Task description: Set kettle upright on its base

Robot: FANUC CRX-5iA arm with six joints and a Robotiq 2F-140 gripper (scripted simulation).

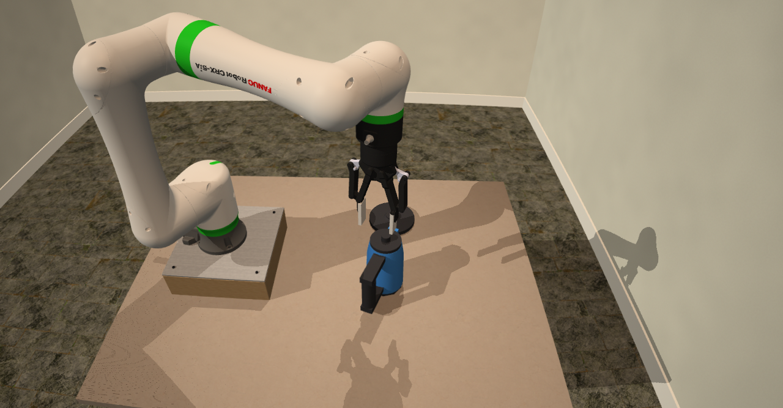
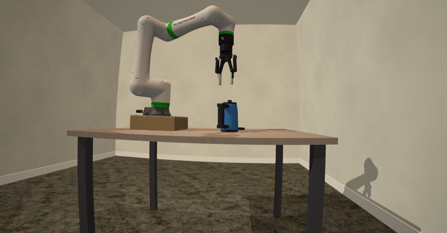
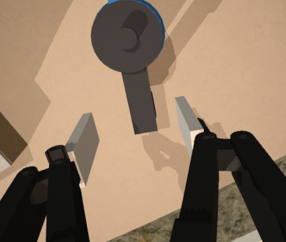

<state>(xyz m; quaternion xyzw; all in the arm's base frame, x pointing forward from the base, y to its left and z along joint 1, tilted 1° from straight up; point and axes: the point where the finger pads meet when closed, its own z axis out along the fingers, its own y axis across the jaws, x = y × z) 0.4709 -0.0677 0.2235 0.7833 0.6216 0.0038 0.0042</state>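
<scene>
The blue kettle is 1 cm ahead of my hand, 3 cm to the left of it and 21 cm below it. From my hand the other things lie so: round black base: 32 cm to the left, 29 cm below.
</scene>
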